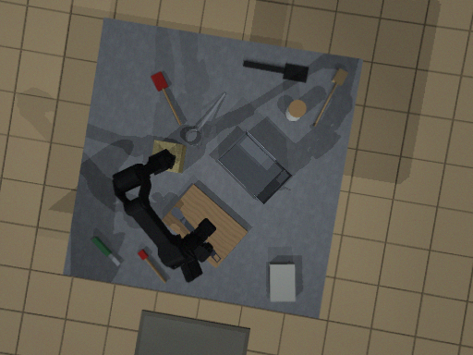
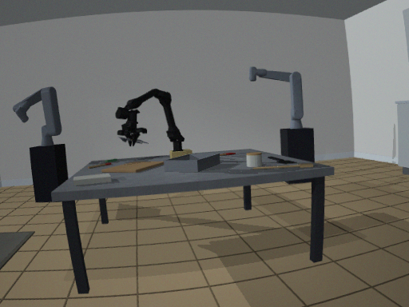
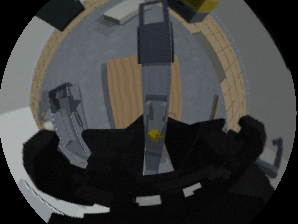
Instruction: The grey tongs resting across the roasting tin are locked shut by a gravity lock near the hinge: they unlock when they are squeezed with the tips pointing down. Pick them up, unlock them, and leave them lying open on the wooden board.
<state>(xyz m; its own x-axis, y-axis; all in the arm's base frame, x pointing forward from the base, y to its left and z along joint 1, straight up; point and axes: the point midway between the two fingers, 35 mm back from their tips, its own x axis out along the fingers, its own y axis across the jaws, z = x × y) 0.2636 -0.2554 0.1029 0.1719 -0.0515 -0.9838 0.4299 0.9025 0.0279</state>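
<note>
My gripper tip is now 120 mm above the wooden board, 10 mm to the right of it and 10 mm past it. Also, from my gripper tip: yellow lock piece: 40 mm above, 10 mm behind; then white block: 440 mm ahead, 130 mm to the right, 120 mm below; then roasting tin: 360 mm to the left, 130 mm ahead, 100 mm below.
</note>
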